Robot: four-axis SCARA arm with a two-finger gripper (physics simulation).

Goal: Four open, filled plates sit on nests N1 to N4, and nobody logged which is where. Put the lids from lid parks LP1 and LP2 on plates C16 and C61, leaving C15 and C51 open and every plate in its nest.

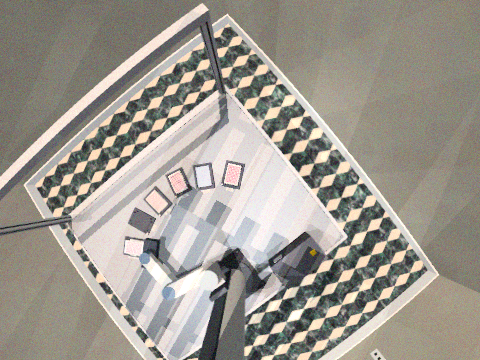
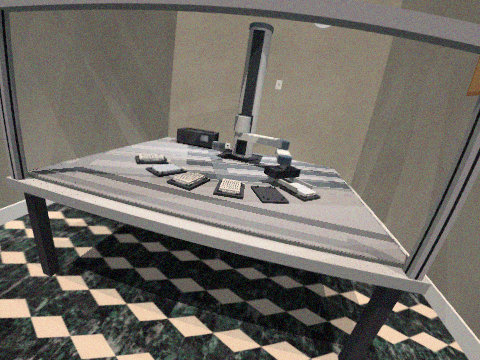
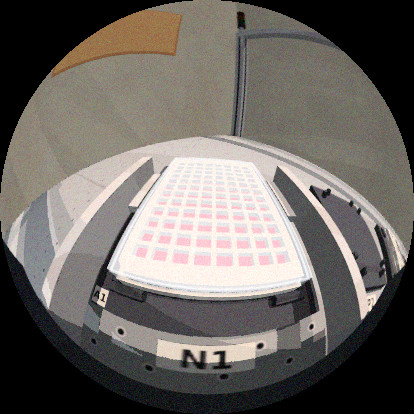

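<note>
My gripper is shut on a clear lid, with a finger along each long side. The lid lies level over the filled plate in nest N1, its outline close to the plate's; whether it is fully seated I cannot tell. Pink wells show through it. No plate code is readable. A bare dark park is beside N1. Three open plates sit in the other nests. A pale bluish lid rests on its park between two of them.
The arm's column stands behind the arc of nests. A dark box stands at the table's far side from N1. A frame post rises at a table corner.
</note>
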